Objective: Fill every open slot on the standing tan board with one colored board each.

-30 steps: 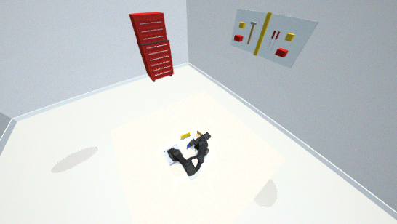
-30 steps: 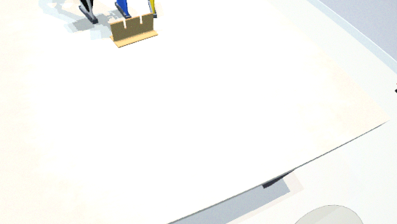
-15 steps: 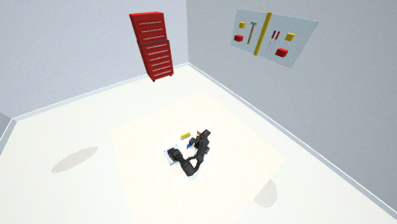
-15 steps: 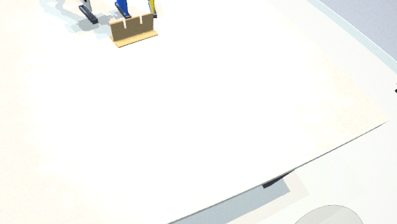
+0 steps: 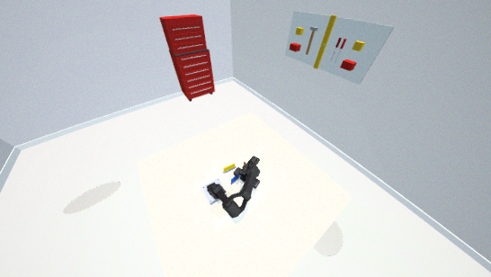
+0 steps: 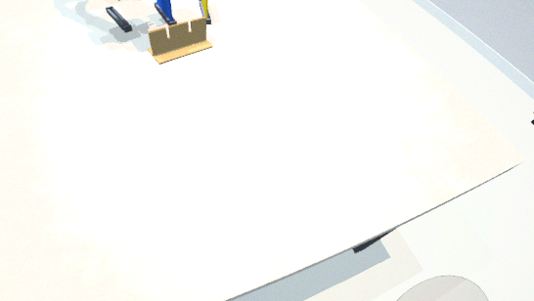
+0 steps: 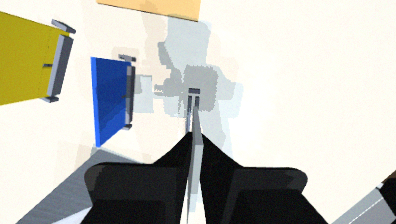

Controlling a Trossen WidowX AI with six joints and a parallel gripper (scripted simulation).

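The tan board lies 120 mm to the left of my gripper tip, 120 mm ahead of it and 70 mm below it. From my gripper tip the other things lie so: blue board (100 mm to the left, 60 mm below, 30 mm behind); then white board (30 mm behind, 10 mm to the right, 10 mm above); then yellow board (200 mm to the left, 60 mm below, 30 mm behind).
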